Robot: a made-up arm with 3 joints. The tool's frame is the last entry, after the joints.
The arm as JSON. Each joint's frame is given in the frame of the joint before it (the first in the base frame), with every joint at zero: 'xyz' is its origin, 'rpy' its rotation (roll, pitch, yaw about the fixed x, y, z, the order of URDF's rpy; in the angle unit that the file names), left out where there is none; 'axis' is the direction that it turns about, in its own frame. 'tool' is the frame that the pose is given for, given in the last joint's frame.
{
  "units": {
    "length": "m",
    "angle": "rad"
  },
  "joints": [
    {
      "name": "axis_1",
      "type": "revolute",
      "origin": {
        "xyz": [
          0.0,
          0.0,
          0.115
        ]
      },
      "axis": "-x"
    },
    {
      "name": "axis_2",
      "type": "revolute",
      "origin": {
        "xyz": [
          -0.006,
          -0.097,
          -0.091
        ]
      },
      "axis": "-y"
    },
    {
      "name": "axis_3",
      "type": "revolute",
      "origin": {
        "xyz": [
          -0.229,
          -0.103,
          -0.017
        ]
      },
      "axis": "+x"
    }
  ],
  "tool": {
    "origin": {
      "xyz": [
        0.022,
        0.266,
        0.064
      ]
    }
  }
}
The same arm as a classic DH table. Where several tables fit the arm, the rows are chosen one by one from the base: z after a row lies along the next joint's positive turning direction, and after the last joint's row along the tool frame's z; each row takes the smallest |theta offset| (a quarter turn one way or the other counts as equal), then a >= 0, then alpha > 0; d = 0 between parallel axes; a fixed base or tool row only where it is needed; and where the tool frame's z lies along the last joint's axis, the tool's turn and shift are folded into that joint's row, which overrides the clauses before.
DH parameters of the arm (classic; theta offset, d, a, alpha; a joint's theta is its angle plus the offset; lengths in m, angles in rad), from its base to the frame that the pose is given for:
base (fixed): -1.5708 0.1150 0.0000 1.5708
axis_1: -1.5708 0.0060 0.0910 -1.5708
axis_2: 0.0000 0.2000 0.0170 -1.5708
axis_3: 1.5708 -0.2070 0.2660 -1.5708
tool (fixed): -1.5708 0.0640 0.0000 0.0000

